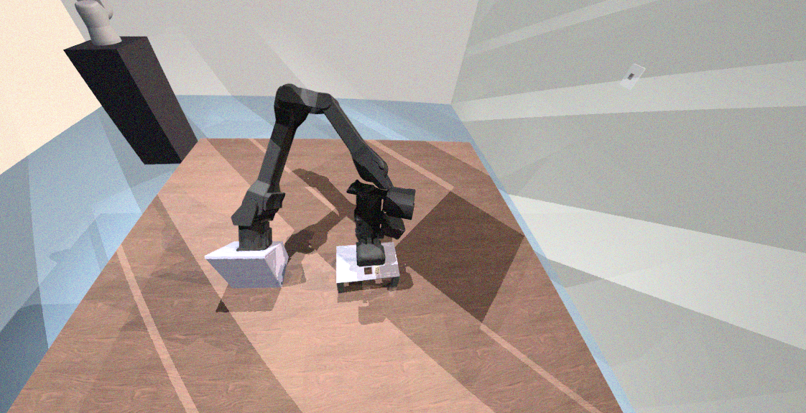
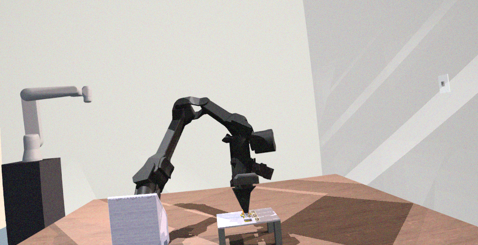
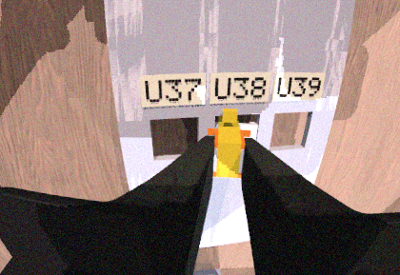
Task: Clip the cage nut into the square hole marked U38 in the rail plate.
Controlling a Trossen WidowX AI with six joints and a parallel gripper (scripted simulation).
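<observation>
Right now my gripper tip is 10 mm above the cage nut.
</observation>
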